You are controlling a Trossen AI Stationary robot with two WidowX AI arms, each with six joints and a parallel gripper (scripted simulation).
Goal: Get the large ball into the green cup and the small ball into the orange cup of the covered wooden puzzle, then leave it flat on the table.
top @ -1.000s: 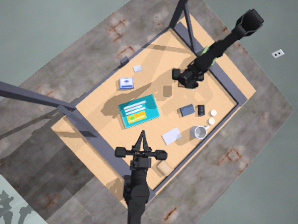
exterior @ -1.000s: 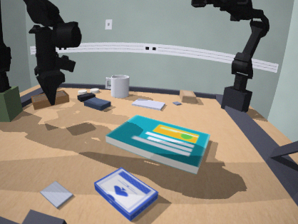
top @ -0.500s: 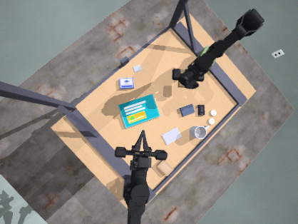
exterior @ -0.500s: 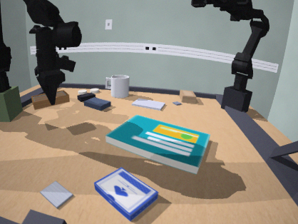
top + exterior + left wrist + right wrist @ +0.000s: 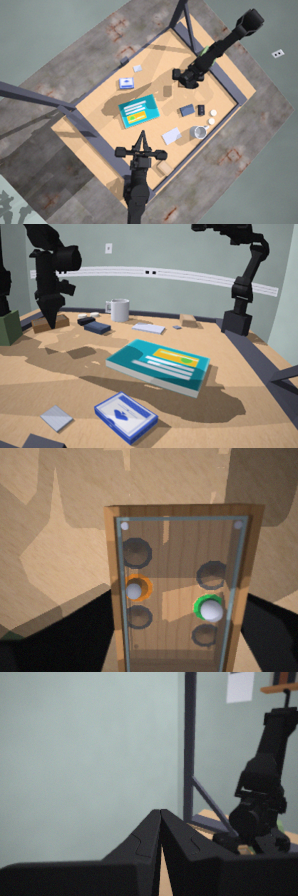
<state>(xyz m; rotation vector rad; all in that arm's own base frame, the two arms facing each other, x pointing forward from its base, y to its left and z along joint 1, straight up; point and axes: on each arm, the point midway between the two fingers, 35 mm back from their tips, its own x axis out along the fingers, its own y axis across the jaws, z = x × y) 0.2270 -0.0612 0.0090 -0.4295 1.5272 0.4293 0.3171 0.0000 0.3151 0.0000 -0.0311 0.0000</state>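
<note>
The covered wooden puzzle lies 30 mm below my left hand. From my left hand the other things lie so: dark blue box: 140 mm ahead, 140 mm to the right, 100 mm below.
</note>
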